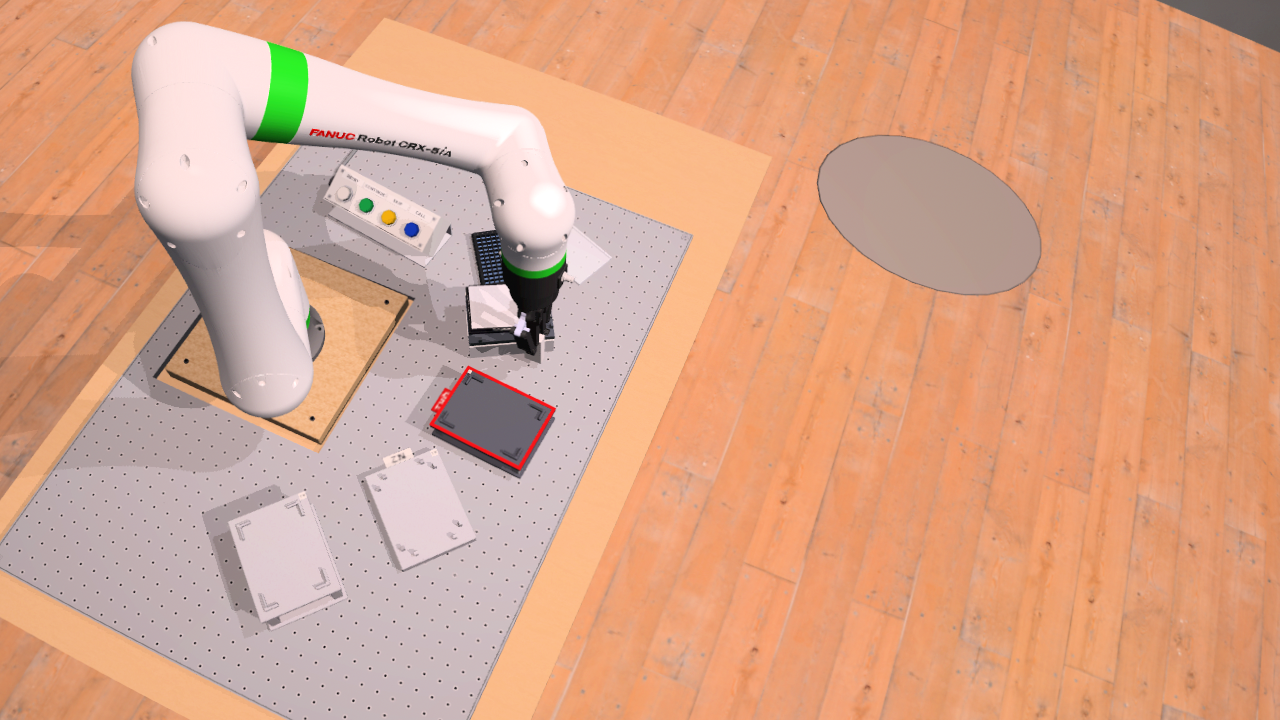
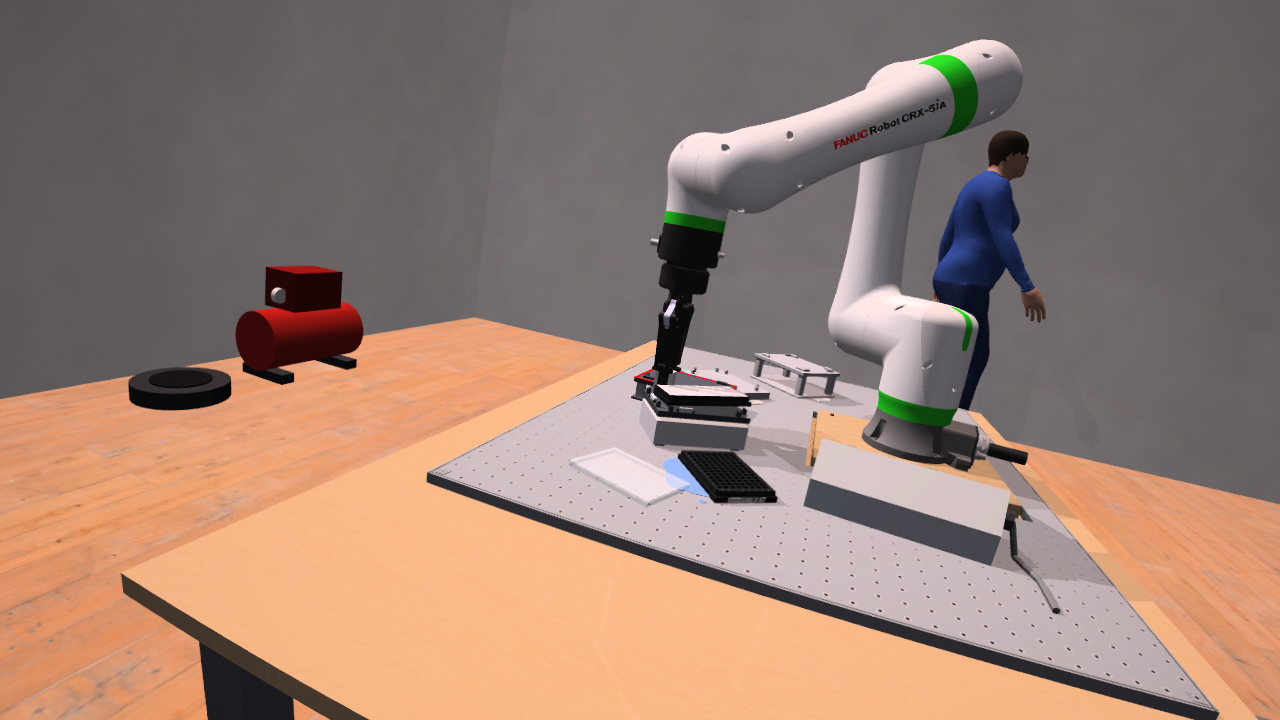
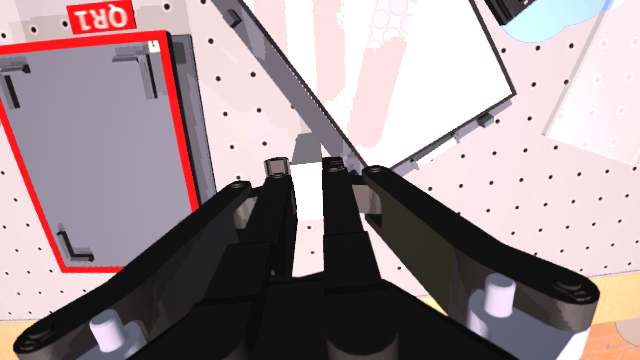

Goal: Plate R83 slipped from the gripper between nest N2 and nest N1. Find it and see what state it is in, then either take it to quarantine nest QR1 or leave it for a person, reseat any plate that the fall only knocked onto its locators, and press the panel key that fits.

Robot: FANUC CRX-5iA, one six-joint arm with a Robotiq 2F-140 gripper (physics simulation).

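Frame: origin at the arm's base, x ahead, y left, z up, level; centimetres.
Seen in the pictures: gripper, between the fingertips: point(image 1: 534, 357) point(image 3: 311, 153); arm's base, origin of its link: point(image 2: 904, 446).
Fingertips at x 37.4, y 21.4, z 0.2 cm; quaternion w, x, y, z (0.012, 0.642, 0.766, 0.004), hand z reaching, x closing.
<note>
Pixels of each thing's top centre, then the offset from my fingertips to it. "spot": a spot on its surface instead.
- black plate, centre of its top: point(image 2: 726, 469) point(image 1: 499, 256) dx -17.0, dy +13.6, dz -0.3 cm
- blue puddle, centre of its top: point(image 2: 703, 481) dx -15.2, dy +16.6, dz -1.6 cm
- clear lid, centre of its top: point(image 3: 636, 70) point(image 2: 629, 471) point(image 1: 571, 249) dx -7.7, dy +22.8, dz -0.9 cm
- block nest, a spot on its surface: point(image 2: 698, 433) spot: dx -9.9, dy +6.8, dz +0.8 cm
- Nest QR1, centre of its top: point(image 3: 96, 174) point(image 1: 493, 414) point(image 2: 687, 378) dx +1.4, dy -13.7, dz +2.9 cm
- nest N2, centre of its top: point(image 1: 418, 505) point(image 2: 725, 376) dx +0.3, dy -31.9, dz +0.9 cm
- key panel, centre of its top: point(image 2: 913, 459) point(image 1: 384, 196) dx -38.4, dy +8.5, dz +6.7 cm
- empty raised nest, centre of its top: point(image 1: 282, 553) point(image 2: 797, 360) dx -10.3, dy -49.9, dz +4.7 cm
A black plate point(image 1: 487, 257) point(image 2: 726, 475) with an open grid on top lies on the board beside a blue puddle point(image 2: 682, 476) point(image 3: 555, 20). A clear lid point(image 1: 590, 254) point(image 2: 626, 475) point(image 3: 590, 85) lies apart from it. A dark-edged plate with a pale, glaring top point(image 1: 488, 306) point(image 2: 702, 393) point(image 3: 425, 85) sits on a block nest point(image 2: 698, 433); it looks slightly tilted. My gripper point(image 1: 535, 351) point(image 2: 663, 374) point(image 3: 311, 153) is shut and empty, close beside that plate's corner; contact is unclear. Nest QR1 point(image 1: 492, 419) point(image 3: 110, 150) and nest N2 point(image 1: 418, 510) are empty. No R83 label is readable.
The key panel point(image 1: 384, 213) point(image 2: 904, 497) has white, green, yellow and blue keys. Another empty raised nest point(image 1: 286, 559) point(image 2: 796, 365) stands past N2. A person point(image 2: 975, 223) in blue is behind the arm. A red compressor point(image 2: 299, 334) and a black disc point(image 2: 179, 390) are off the table.
</note>
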